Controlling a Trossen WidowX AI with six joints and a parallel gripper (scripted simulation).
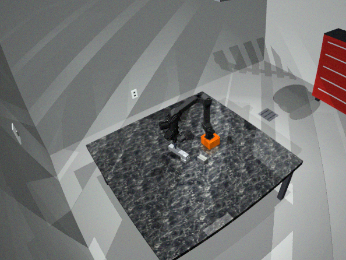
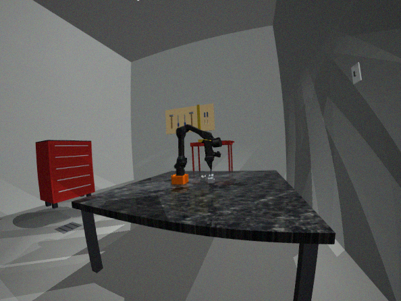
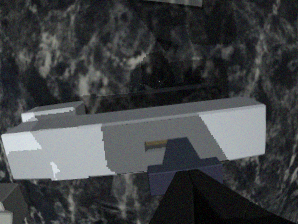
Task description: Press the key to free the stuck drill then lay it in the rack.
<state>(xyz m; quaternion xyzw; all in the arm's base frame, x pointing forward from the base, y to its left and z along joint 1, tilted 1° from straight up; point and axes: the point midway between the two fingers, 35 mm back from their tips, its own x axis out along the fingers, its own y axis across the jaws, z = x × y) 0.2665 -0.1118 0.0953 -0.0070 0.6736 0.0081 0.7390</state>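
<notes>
Now: the dark key 3 cm below my gripper tip. Round my gripper tip: dark block (8 cm behind, 20 cm to the left, 11 cm below); then grey metal block (1 cm behind, 3 cm to the left, 9 cm below).
</notes>
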